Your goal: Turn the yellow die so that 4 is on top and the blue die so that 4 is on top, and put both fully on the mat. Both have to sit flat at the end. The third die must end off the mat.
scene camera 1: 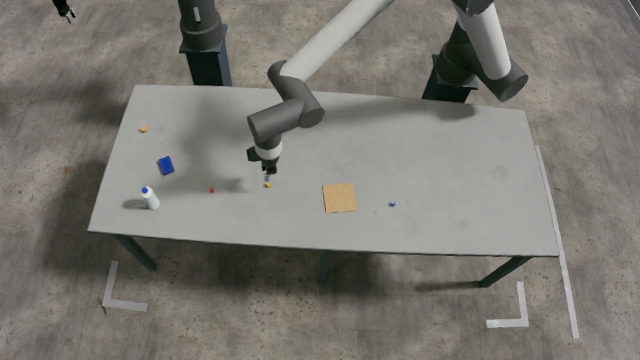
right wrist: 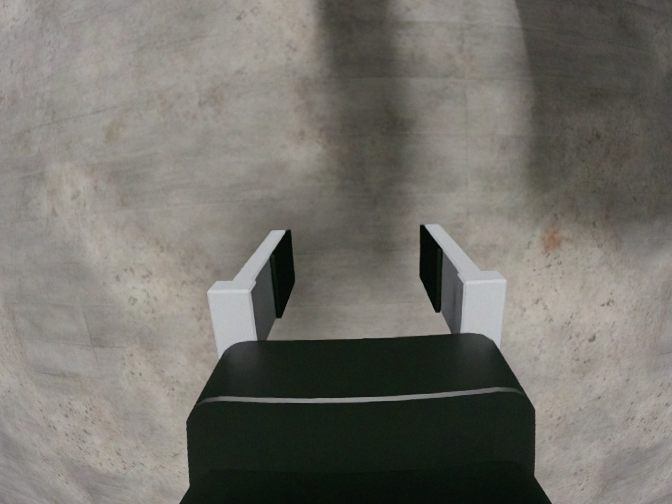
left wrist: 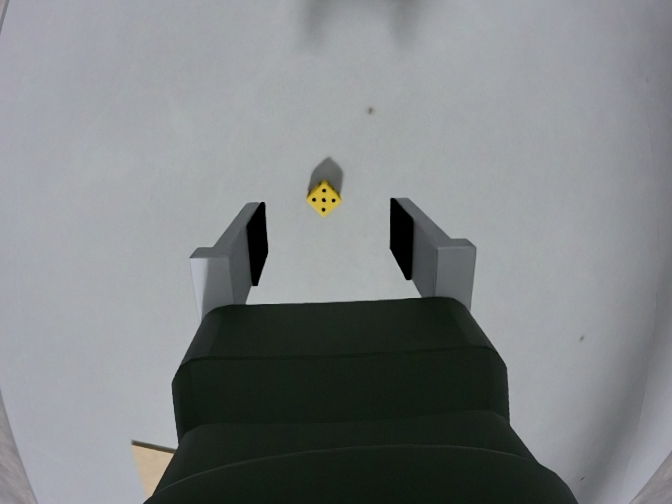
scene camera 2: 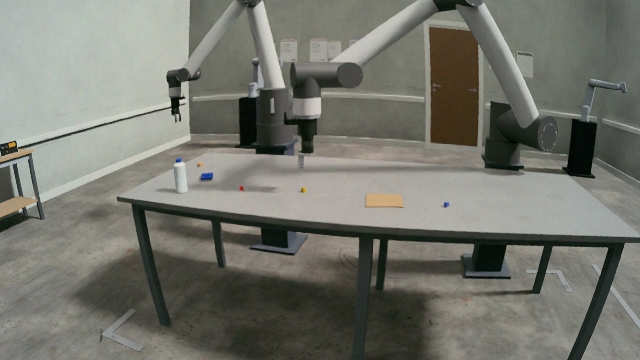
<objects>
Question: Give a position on a tan mat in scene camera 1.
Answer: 338, 197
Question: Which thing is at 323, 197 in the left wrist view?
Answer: A yellow die.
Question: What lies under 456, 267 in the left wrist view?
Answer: My left gripper.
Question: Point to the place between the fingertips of my right gripper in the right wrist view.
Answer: At 356, 254
</objects>
